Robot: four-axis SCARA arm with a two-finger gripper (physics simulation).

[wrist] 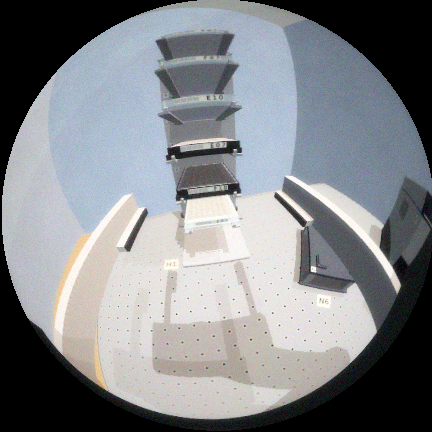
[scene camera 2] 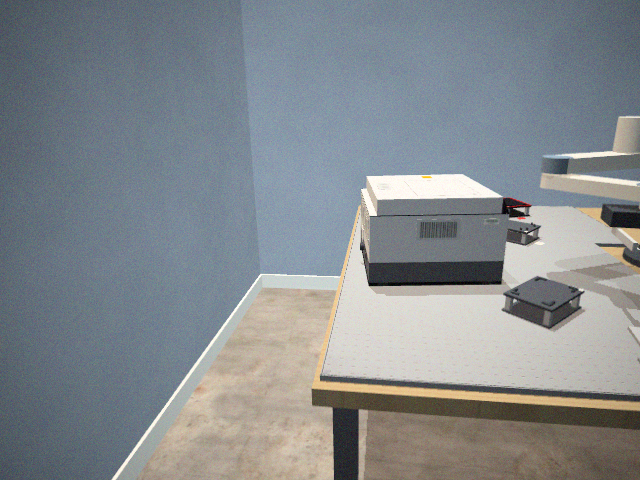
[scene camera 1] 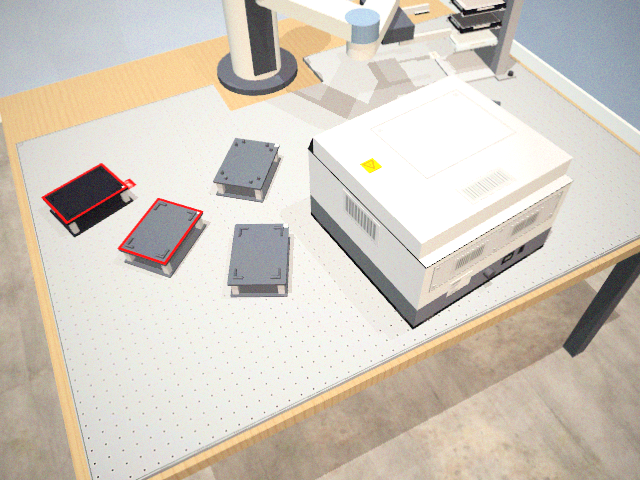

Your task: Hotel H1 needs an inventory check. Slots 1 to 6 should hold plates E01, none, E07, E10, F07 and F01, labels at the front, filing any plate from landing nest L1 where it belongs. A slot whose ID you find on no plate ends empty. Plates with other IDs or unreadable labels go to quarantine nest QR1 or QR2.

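Places are measured from the arm's base along level axes (x right, y ahead, z up), in metres.
Pixels of known places: gripper, fingertip midpoint: (wrist: 210, 191) (scene camera 1: 439, 19); arm's base, origin of the base link: (scene camera 1: 257, 71).
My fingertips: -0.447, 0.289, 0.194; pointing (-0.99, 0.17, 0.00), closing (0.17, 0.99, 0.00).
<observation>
For each thing: its middle in the pictures, then the offset to it from my fingertips, as dx, dy, dz.
- Hotel H1, body centre: (wrist: 206, 133) -0.142, +0.033, +0.047
- white plate, body centre: (wrist: 208, 202) (scene camera 1: 471, 37) -0.113, +0.018, -0.077
- dark plate, body centre: (wrist: 205, 176) (scene camera 1: 474, 20) -0.113, +0.018, -0.023
- black-edged plate, body centre: (wrist: 202, 144) -0.113, +0.018, +0.030
- clear plates labelled E10, body centre: (wrist: 198, 110) -0.113, +0.018, +0.083
- F07, body centre: (wrist: 196, 79) -0.113, +0.018, +0.136
- top plate, body centre: (wrist: 194, 53) -0.113, +0.018, +0.189
- white instrument, body centre: (scene camera 1: 430, 192) (scene camera 2: 423, 224) +0.360, +0.505, -0.054
- Nest N6, body centre: (wrist: 328, 250) (scene camera 2: 542, 299) +0.048, +0.235, -0.154
Hotel H1 (wrist: 239, 247) (scene camera 1: 508, 38) holds a stack of plates. In the wrist view, bottom to top: a white plate (wrist: 210, 207) with an unclear label; a dark plate (wrist: 207, 175) whose label may read F10 or E10; a black-edged plate (wrist: 204, 149) labelled E07; clear plates labelled E10 (wrist: 200, 98) and F07 (wrist: 195, 60); and a top plate (wrist: 195, 34) with an unreadable label. My gripper (wrist: 210, 191) is open and empty, its fingers either side of the view, in front of the hotel. L1 cannot be identified.
A white instrument (scene camera 1: 439, 134) (scene camera 2: 436, 237) stands on the table. Red-edged nests (scene camera 1: 160, 230) (scene camera 1: 85, 193) stand at the left, beside grey nests (scene camera 1: 247, 162) (scene camera 1: 258, 254). Nest N6 (wrist: 327, 281) (scene camera 2: 542, 293) is right of the hotel in the wrist view.
</observation>
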